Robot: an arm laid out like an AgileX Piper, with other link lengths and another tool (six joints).
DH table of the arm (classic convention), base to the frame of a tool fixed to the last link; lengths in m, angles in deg. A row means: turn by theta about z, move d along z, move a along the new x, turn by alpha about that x. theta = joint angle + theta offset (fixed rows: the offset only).
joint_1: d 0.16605, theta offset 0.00, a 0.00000, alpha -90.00
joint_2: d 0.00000, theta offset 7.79, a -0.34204, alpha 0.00
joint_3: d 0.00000, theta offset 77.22, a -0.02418, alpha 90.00
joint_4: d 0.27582, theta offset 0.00, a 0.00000, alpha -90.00
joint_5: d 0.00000, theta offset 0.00, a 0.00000, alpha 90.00
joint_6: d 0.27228, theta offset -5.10, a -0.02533, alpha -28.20
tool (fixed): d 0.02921, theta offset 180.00, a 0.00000, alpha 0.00
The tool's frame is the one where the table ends.
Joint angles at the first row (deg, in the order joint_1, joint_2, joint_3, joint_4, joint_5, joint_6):
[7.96 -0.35 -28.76 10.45 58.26 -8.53]
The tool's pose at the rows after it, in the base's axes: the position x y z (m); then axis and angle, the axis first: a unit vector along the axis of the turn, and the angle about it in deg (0 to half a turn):
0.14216 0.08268 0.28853 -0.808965 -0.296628 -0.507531 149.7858
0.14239 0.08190 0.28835 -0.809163 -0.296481 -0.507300 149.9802
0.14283 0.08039 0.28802 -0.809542 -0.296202 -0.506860 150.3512
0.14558 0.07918 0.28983 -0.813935 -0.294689 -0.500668 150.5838
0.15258 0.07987 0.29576 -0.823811 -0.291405 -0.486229 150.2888
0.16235 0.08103 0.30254 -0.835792 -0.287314 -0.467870 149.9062
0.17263 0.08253 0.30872 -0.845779 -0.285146 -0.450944 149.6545
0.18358 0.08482 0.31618 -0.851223 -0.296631 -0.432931 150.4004
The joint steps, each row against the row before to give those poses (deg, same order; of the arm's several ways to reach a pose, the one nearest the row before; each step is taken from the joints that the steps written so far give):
[0.00 0.00 0.00 -0.20 0.00 0.01]
[0.00 0.00 0.00 -0.19 0.00 -0.01]
[0.00 0.00 0.00 -0.38 0.00 0.00]
[0.00 1.53 -0.72 -0.38 0.00 0.00]
[0.00 4.01 -1.93 -0.06 -0.09 0.00]
[0.00 4.97 -2.44 -0.05 -0.03 0.00]
[0.00 4.59 -2.33 0.00 -0.04 -0.22]
[0.00 4.52 -2.58 0.00 -0.08 -2.02]

